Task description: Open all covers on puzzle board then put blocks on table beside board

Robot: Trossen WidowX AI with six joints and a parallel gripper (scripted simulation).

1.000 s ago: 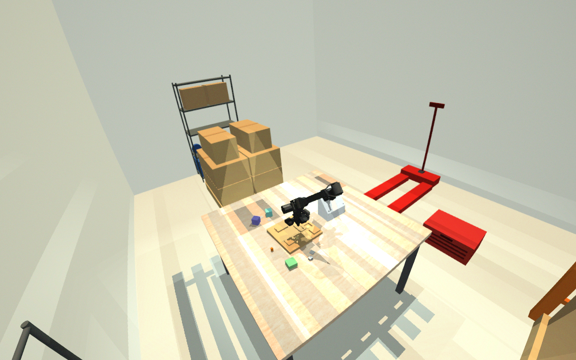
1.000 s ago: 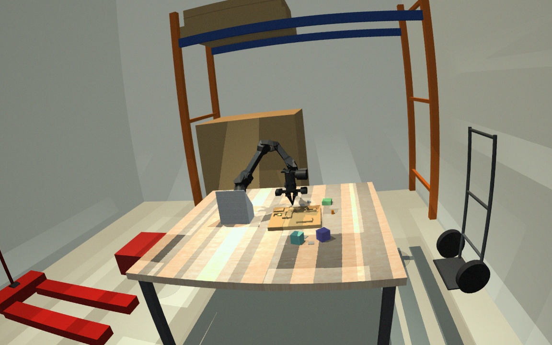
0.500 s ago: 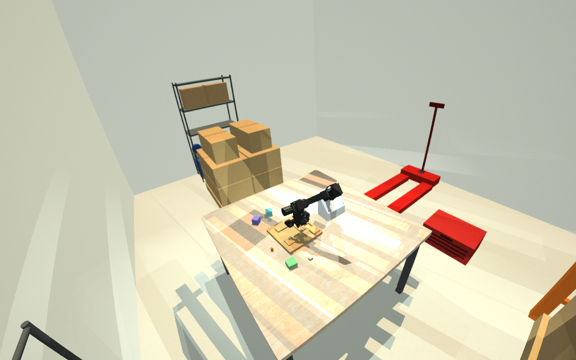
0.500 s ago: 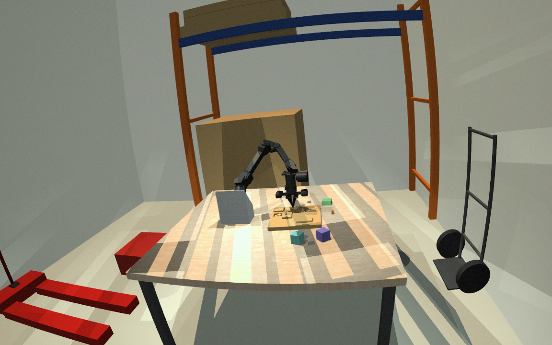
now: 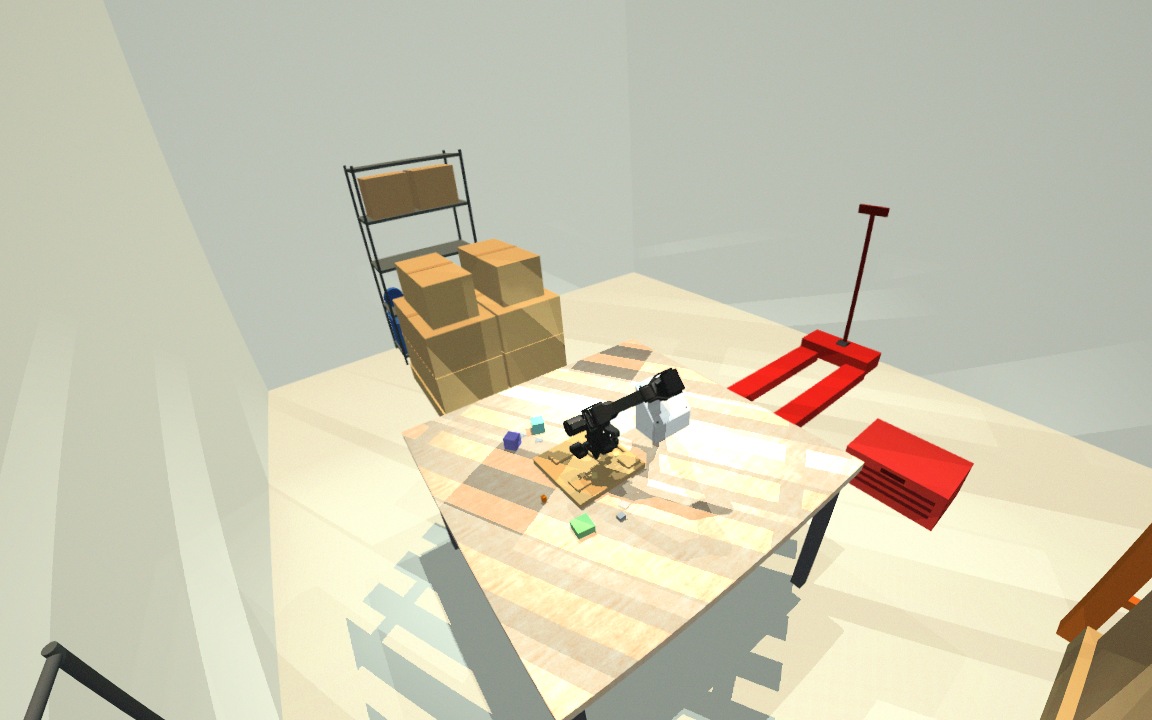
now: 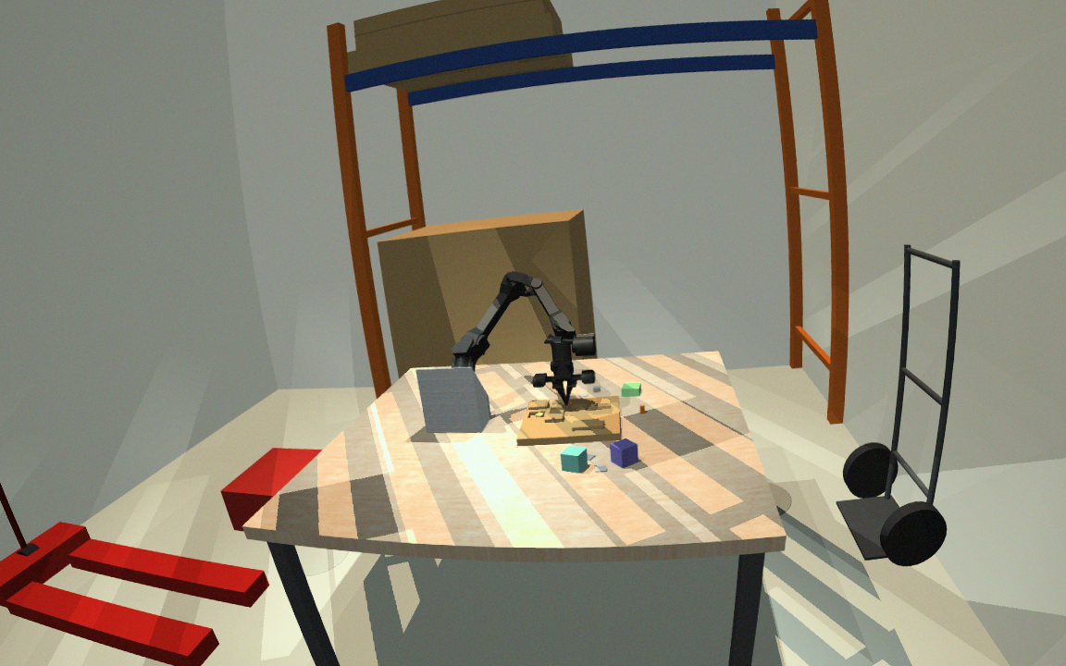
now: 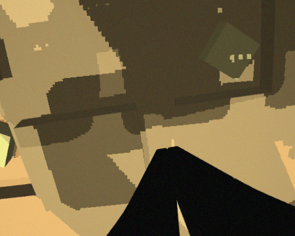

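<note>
Now: the wooden puzzle board 3 cm to the right of my gripper tip and 3 cm below it. From my gripper tip the other things lie so: tiny orange piece 23 cm ahead, 4 cm below, 2 cm to the left; then small grey piece 23 cm to the left, 7 cm ahead, 4 cm below; then green block 19 cm to the left, 19 cm ahead, 3 cm below.
</note>
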